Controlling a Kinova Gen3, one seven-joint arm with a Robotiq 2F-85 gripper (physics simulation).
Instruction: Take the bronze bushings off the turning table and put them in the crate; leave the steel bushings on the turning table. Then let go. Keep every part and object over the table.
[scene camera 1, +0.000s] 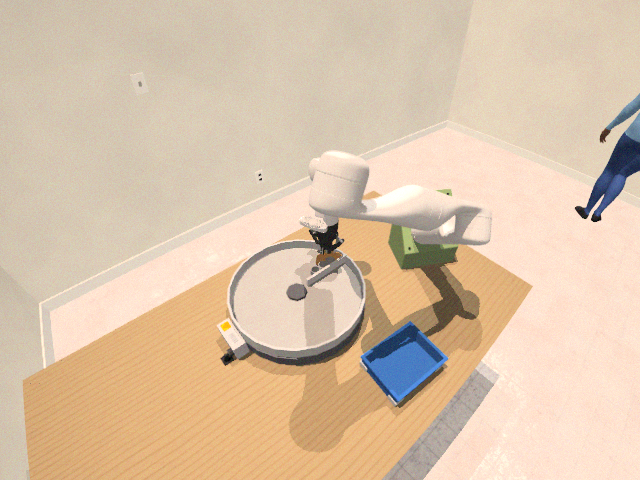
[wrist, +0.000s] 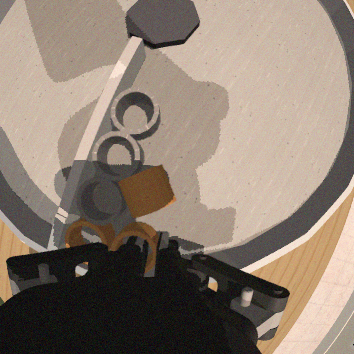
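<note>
My gripper is low at the turning table's back edge, shut on the wall of an upright bronze bushing; the fingers partly hide it. Another upright bronze bushing is left of it in the wrist view, and a third bronze bushing lies on its side above them. Three upright steel bushings, an upper one, a middle one and a shaded lower one, stand in a row beside the guide bar. The blue crate stands on the table, with no bushing visible inside.
The guide bar runs from near the dark hub to the turning table's raised rim. A control box sits at the turntable's left front. The green robot base is at the back right. A person stands far right.
</note>
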